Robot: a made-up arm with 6 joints. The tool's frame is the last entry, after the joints. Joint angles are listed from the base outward. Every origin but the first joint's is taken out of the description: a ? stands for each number. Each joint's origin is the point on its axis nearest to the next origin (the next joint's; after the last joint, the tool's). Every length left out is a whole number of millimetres.
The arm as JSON. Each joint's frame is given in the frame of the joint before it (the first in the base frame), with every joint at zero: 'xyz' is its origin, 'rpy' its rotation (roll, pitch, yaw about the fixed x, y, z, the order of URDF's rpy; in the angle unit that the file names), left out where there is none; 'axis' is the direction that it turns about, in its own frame. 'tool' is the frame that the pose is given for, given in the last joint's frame.
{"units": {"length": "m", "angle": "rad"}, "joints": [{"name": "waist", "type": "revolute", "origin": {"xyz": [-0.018, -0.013, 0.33]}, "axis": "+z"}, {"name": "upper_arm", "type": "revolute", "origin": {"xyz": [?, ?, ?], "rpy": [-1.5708, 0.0, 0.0]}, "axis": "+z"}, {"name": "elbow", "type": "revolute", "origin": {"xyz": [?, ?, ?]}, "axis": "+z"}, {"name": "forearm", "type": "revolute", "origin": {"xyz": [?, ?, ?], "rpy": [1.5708, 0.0, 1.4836]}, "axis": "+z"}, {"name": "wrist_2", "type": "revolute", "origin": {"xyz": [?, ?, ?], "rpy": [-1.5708, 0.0, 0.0]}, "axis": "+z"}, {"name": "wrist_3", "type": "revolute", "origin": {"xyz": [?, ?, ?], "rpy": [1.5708, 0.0, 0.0]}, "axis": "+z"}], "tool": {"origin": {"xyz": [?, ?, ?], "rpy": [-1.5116, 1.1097, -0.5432]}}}
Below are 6 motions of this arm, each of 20 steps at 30 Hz.
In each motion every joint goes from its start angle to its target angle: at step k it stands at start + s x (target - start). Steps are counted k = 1, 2, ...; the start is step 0. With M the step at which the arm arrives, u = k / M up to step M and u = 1 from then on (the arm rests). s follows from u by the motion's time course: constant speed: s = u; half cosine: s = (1 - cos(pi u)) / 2; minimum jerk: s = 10 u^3 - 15 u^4 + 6 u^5.
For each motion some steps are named. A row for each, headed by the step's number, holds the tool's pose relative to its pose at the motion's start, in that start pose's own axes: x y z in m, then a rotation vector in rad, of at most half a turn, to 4 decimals.
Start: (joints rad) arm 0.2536 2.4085 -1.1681 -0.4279 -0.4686 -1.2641
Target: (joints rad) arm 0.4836 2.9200 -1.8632 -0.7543 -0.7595 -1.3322
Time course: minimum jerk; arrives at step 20
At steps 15, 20:
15: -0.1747 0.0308 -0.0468 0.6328 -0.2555 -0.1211
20: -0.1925 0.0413 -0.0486 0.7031 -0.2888 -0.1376

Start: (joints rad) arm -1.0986 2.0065 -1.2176 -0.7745 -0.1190 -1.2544
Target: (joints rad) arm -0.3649 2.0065 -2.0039 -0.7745 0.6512 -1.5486
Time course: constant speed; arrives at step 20
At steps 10, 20:
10: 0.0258 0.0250 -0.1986 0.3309 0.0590 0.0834
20: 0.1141 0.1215 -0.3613 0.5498 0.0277 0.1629

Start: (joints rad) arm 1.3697 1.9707 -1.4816 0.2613 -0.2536 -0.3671
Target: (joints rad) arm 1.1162 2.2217 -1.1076 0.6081 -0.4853 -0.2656
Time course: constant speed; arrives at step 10
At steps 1, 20:
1: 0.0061 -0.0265 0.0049 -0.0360 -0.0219 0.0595
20: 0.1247 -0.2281 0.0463 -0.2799 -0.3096 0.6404

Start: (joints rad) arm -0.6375 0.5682 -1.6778 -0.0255 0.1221 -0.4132
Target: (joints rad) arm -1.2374 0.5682 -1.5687 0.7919 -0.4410 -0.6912
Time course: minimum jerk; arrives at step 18
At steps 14, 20:
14: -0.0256 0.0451 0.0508 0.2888 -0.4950 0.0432
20: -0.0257 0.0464 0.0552 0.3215 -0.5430 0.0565

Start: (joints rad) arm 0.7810 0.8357 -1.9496 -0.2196 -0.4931 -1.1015
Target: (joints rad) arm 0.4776 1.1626 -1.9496 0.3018 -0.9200 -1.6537
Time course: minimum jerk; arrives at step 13
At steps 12, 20:
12: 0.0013 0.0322 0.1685 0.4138 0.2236 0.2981
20: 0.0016 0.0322 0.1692 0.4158 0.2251 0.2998

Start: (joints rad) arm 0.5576 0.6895 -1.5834 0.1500 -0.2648 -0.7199
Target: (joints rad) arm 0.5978 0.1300 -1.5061 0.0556 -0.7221 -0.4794
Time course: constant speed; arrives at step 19
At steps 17, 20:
17: 0.1522 0.1428 -0.2040 0.1616 -0.7637 -0.3641
20: 0.1778 0.1588 -0.2209 0.1810 -0.8492 -0.4157

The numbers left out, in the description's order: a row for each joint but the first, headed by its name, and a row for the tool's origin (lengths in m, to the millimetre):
upper_arm: 0.011 0.006 0.0
elbow: -0.344 -0.049 0.0
forearm: 0.259 -0.069 0.0
wrist_2: 0.01 0.01 0.0
wrist_3: -0.003 -0.073 0.0
tool: 0.003 -0.012 0.0

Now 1 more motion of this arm.
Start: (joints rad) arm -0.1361 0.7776 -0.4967 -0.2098 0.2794 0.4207
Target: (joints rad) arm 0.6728 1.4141 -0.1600 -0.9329 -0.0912 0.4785
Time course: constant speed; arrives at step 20
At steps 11, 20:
11: -0.0430 -0.0618 0.0989 0.3615 0.7231 0.0410
20: -0.0088 -0.1123 0.1813 0.6392 1.4160 -0.0226

